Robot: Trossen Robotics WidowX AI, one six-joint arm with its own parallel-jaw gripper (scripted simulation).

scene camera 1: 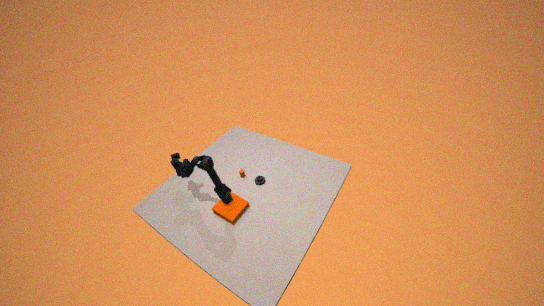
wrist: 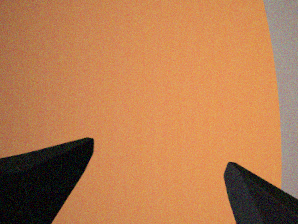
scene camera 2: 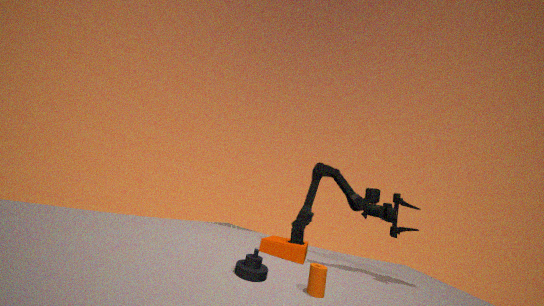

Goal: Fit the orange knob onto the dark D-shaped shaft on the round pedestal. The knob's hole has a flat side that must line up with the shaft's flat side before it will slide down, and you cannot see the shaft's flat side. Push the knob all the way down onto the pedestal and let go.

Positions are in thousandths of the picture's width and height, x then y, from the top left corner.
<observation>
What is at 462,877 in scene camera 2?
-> A dark round pedestal.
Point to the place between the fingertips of my gripper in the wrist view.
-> At 535,703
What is my gripper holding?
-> Nothing.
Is my gripper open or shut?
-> Open.
</observation>
